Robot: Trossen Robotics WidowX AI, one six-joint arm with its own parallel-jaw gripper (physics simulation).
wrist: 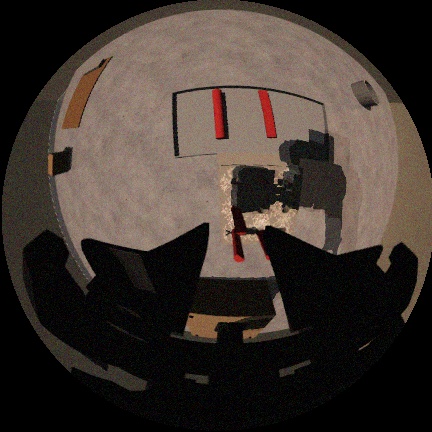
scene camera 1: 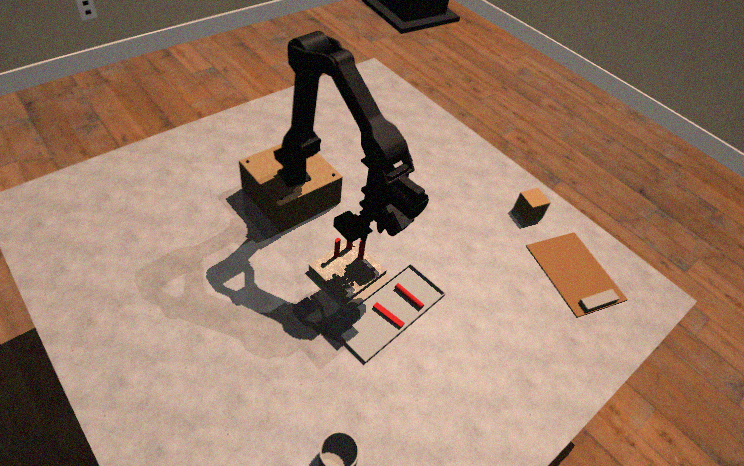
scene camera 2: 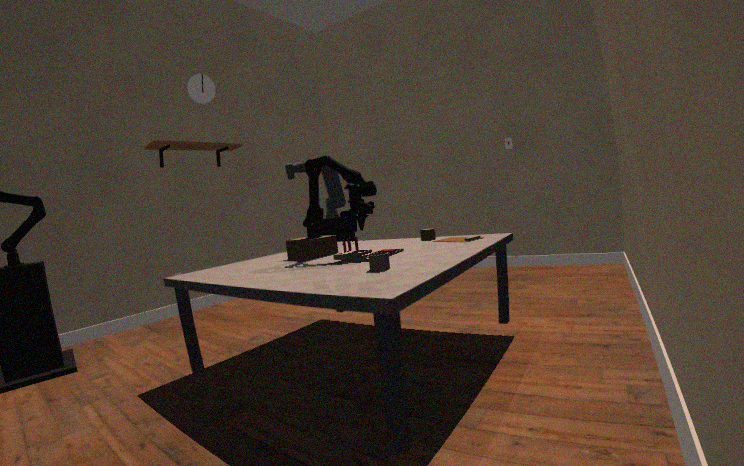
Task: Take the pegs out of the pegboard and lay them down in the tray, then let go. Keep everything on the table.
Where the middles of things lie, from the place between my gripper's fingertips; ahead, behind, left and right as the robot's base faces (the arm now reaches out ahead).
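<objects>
The flat brown board (scene camera 1: 582,282) is 270 mm ahead of my hand, 470 mm to the left of it and 110 mm below it. As for the small brown cube (scene camera 1: 532,204), I find it 500 mm to the left of my hand, 50 mm ahead of it and 80 mm below it. And the grey tray (scene camera 1: 366,331) sits 130 mm below my hand, 130 mm ahead of it and 20 mm to the right of it.
</objects>
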